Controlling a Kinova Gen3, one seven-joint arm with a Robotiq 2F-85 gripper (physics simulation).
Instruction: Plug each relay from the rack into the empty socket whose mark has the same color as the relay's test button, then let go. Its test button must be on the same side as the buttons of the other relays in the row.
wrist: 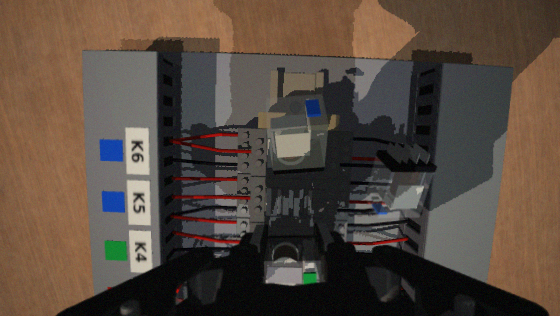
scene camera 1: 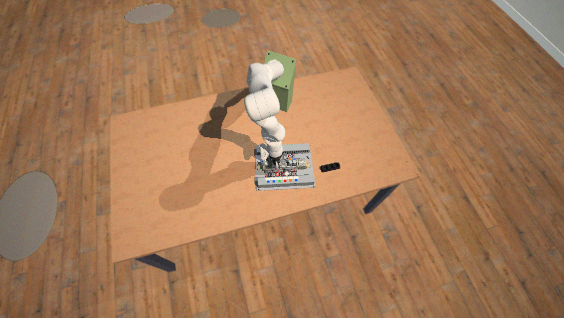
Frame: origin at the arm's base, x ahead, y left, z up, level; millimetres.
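Where they show: gripper, fingertip midpoint: (wrist: 291, 239) (scene camera 1: 276, 164); arm's base, link origin: (scene camera 1: 276, 69).
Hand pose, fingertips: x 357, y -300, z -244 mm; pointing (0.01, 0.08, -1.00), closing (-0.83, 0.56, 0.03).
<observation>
Each offset is from my fingertips to the top centre of the thing.
My gripper (scene camera 1: 274, 161) (wrist: 291, 239) is shut on a clear relay {dz +39, dx +4, dy +5 mm} (wrist: 284, 274) with a green test button, low over the row near the K4 label. Whether its pins are in a socket is hidden. The green mark {dz +6, dx +87, dy -56 mm} (wrist: 116, 250) is beside K4. A clear relay {dz +36, dx -37, dy -48 mm} (wrist: 297, 137) with a blue button sits askew at the K6 place; its seating is unclear. The K5 socket (wrist: 290, 204) shows bare beside blue mark {dz +6, dx +69, dy -80 mm} (wrist: 113, 201). Another blue-button relay {dz +11, dx -75, dy +10 mm} (wrist: 407, 189) lies tipped over the right-hand wires, black pin side towards the top of the wrist view. The black rack {dz -14, dx +198, dy +228 mm} (scene camera 1: 330, 167) stands right of the panel.
The panel (scene camera 1: 308, 175) (wrist: 117, 95) carries slotted wire ducts along both sides, with red and black wires running to the terminals. A beige end clamp (wrist: 300, 82) stands at the row's end. The green robot pedestal (scene camera 1: 285, 97) is at the table's back.
</observation>
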